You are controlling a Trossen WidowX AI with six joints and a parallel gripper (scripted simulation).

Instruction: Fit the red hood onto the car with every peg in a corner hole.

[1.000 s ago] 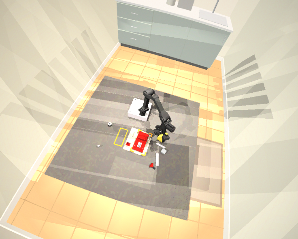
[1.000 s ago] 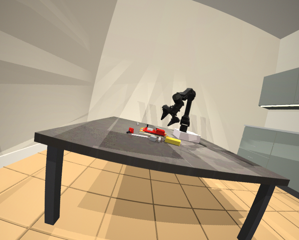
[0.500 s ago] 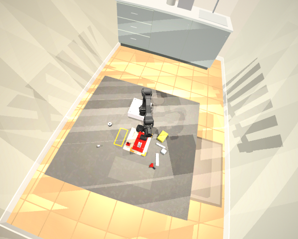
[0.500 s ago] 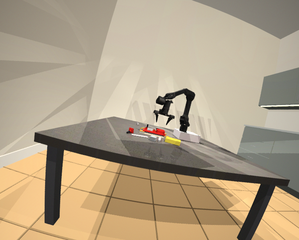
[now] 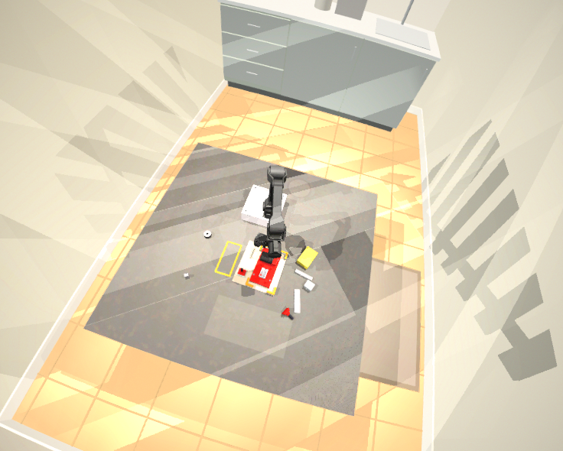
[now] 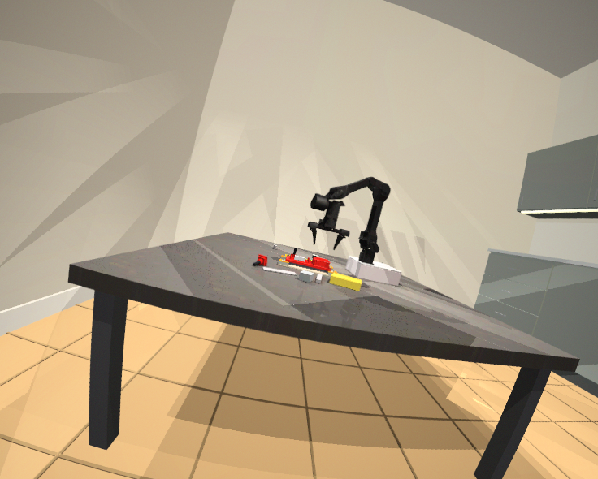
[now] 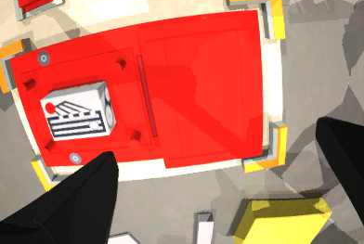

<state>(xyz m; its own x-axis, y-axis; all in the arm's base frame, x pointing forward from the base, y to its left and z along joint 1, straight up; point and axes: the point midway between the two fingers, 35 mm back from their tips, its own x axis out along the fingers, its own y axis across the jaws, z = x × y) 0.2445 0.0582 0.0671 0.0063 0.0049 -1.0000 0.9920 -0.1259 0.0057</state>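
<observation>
Now: gripper tip 60 mm above the red hood. Also, from my gripper tip: yellow block: 200 mm to the left, 90 mm below, 60 mm behind; then white engine block: 90 mm ahead, 80 mm below, 10 mm to the right; then cream jig: 90 mm below, 60 mm ahead, 20 mm to the right.
</observation>
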